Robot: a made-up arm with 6 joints.
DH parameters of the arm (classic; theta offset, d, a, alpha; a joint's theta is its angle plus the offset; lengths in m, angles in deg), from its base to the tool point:
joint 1: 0 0.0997 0 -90
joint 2: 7.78 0 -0.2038 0
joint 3: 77.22 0 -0.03 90
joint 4: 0 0.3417 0 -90
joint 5: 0 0 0.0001 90
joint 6: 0 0.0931 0 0
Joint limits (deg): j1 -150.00..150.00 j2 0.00..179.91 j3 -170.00..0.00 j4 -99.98..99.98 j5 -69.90..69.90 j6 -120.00..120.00
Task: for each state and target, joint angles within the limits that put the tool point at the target. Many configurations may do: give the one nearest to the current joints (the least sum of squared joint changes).
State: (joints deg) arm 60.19 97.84 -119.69 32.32 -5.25 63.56
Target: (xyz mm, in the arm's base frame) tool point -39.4 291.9 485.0
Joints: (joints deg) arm 94.47 57.24 -79.43 33.20 18.85 63.56
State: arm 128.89 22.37 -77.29 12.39 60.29 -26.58
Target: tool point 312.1 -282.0 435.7
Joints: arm 140.63 0.00 -128.66 13.27 69.78 -26.58
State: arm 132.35 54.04 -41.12 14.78 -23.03 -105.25
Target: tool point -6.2 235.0 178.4
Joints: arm 99.59 22.66 -0.55 26.34 -53.16 -105.25
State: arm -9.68 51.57 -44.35 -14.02 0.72 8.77
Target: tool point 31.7 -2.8 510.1
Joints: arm -6.68 3.79 -52.32 -14.34 -2.31 8.77
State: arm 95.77 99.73 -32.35 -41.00 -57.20 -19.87
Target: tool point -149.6 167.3 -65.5
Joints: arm 115.59 99.22 -15.12 -48.70 -63.68 -19.87
